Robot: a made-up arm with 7 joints. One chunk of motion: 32 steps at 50 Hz.
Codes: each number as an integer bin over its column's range. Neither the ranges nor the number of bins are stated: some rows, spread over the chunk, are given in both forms.
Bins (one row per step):
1: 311 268 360 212 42 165
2: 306 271 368 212 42 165
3: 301 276 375 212 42 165
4: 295 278 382 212 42 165
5: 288 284 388 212 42 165
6: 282 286 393 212 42 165
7: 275 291 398 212 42 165
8: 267 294 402 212 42 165
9: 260 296 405 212 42 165
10: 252 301 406 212 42 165
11: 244 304 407 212 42 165
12: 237 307 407 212 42 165
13: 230 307 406 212 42 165
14: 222 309 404 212 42 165
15: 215 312 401 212 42 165
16: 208 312 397 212 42 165
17: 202 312 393 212 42 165
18: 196 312 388 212 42 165
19: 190 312 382 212 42 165
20: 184 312 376 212 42 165
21: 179 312 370 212 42 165
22: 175 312 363 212 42 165
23: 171 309 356 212 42 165
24: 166 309 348 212 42 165
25: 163 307 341 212 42 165
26: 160 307 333 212 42 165
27: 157 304 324 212 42 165
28: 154 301 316 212 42 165
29: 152 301 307 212 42 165
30: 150 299 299 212 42 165
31: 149 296 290 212 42 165
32: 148 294 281 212 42 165
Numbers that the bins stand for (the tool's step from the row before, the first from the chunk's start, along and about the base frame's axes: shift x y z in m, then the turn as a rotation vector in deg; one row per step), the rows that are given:
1: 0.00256 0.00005 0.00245 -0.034 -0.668 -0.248
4: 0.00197 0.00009 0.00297 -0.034 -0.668 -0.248
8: 0.00093 0.00015 0.00344 -0.034 -0.668 -0.248
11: 0.00007 0.00019 0.00356 -0.034 -0.668 -0.248
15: -0.00101 0.00022 0.00342 -0.034 -0.668 -0.248
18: -0.00171 0.00022 0.00311 -0.034 -0.668 -0.248
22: -0.00249 0.00022 0.00252 -0.034 -0.668 -0.248
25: -0.00294 0.00020 0.00201 -0.034 -0.668 -0.248
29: -0.00335 0.00018 0.00121 -0.034 -0.668 -0.248
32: -0.00350 0.00015 0.00060 -0.034 -0.668 -0.248
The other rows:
2: 0.00238 0.00006 0.00264 -0.034 -0.668 -0.248
3: 0.00219 0.00008 0.00281 -0.034 -0.668 -0.248
5: 0.00171 0.00011 0.00311 -0.034 -0.668 -0.248
6: 0.00149 0.00012 0.00323 -0.034 -0.668 -0.248
7: 0.00123 0.00014 0.00335 -0.034 -0.668 -0.248
9: 0.00067 0.00016 0.00351 -0.034 -0.668 -0.248
10: 0.00037 0.00018 0.00353 -0.034 -0.668 -0.248
12: -0.00019 0.00020 0.00356 -0.034 -0.668 -0.248
13: -0.00045 0.00020 0.00353 -0.034 -0.668 -0.248
14: -0.00075 0.00021 0.00349 -0.034 -0.668 -0.248
16: -0.00127 0.00022 0.00332 -0.034 -0.668 -0.248
17: -0.00149 0.00022 0.00323 -0.034 -0.668 -0.248
19: -0.00194 0.00022 0.00297 -0.034 -0.668 -0.248
20: -0.00216 0.00022 0.00283 -0.034 -0.668 -0.248
21: -0.00234 0.00022 0.00269 -0.034 -0.668 -0.248
23: -0.00264 0.00021 0.00236 -0.034 -0.668 -0.248
24: -0.00283 0.00021 0.00217 -0.034 -0.668 -0.248
26: -0.00305 0.00020 0.00182 -0.034 -0.668 -0.248
27: -0.00316 0.00019 0.00161 -0.034 -0.668 -0.248
28: -0.00327 0.00018 0.00142 -0.034 -0.668 -0.248
30: -0.00342 0.00017 0.00102 -0.034 -0.668 -0.248
31: -0.00346 0.00016 0.00081 -0.034 -0.668 -0.248

